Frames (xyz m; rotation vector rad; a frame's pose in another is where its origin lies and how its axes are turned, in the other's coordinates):
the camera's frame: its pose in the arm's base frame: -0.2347 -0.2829 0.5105 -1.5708 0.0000 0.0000
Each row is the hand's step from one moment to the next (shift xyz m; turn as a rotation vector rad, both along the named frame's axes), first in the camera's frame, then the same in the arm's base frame.
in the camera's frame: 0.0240 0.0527 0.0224 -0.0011 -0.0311 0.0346
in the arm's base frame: 0.0240 0.0224 -0.0527 -0.0011 0.0346 0.0311
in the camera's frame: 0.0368 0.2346 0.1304 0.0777 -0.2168 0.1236
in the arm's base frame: 0.0368 0.1304 -0.2346 0.0777 0.1236 0.2168
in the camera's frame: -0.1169 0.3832 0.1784 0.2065 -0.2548 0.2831
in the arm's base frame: -0.1169 0.1784 -0.3832 0.2065 0.2831 0.2548
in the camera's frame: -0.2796 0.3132 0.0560 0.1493 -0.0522 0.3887
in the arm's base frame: -0.2796 0.0560 -0.3132 0.1493 0.3887 0.0522
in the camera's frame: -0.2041 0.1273 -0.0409 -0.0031 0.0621 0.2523
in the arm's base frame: -0.2041 -0.0409 -0.1273 -0.0031 0.2523 -0.0621
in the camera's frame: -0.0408 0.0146 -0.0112 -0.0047 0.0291 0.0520
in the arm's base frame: -0.0408 -0.0112 -0.0146 -0.0047 0.0520 -0.0291
